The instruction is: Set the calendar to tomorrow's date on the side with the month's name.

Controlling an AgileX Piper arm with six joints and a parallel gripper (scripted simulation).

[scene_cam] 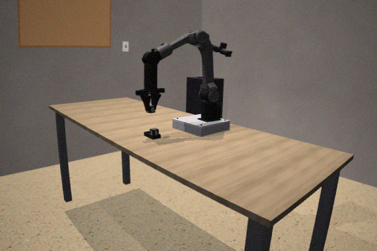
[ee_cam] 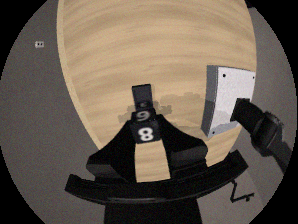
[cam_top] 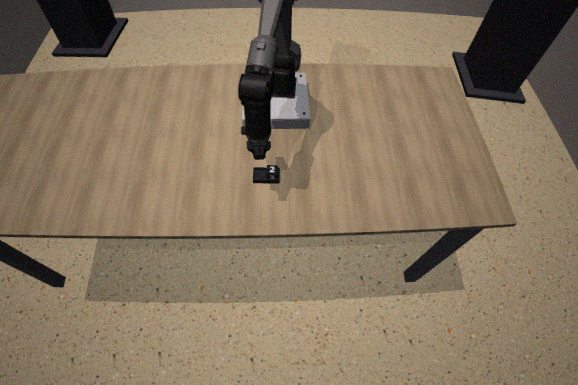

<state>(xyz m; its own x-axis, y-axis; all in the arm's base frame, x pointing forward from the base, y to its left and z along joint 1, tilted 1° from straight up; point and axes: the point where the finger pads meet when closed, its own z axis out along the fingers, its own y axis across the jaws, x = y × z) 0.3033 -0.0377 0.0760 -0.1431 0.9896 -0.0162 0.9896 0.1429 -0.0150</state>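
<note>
My hand is 20 mm to the right of the black calendar tray and 110 mm above it.
</note>
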